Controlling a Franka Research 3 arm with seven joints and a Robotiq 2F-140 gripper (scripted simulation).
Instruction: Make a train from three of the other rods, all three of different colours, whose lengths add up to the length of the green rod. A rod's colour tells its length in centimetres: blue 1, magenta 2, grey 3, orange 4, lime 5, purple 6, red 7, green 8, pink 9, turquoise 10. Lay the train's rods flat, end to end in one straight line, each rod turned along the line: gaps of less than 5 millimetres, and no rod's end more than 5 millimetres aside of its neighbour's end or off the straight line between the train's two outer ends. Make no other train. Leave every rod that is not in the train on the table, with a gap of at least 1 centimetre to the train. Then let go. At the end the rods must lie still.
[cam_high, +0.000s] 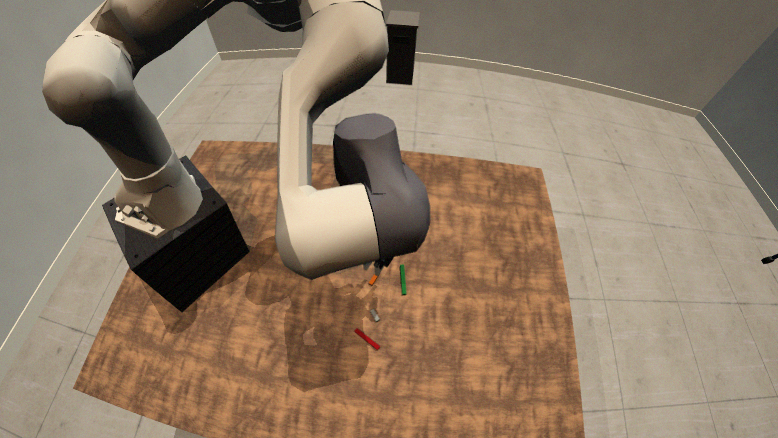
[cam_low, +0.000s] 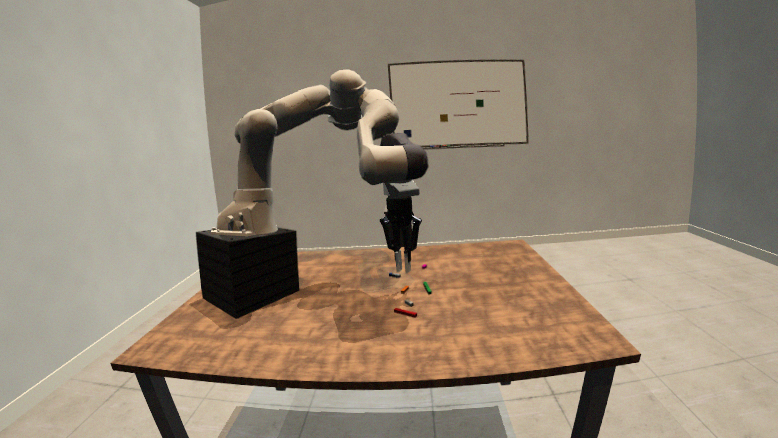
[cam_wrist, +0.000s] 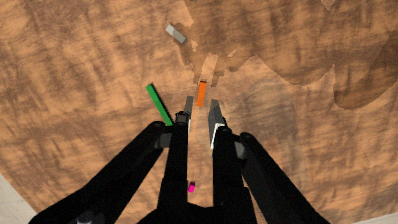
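My gripper is now 10 cm above the orange rod. Also, from my hand: green rod 7 cm ahead, 10 cm below; then red rod 15 cm to the right, 10 cm below; then blue rod 4 cm behind, 14 cm to the left, 10 cm below.
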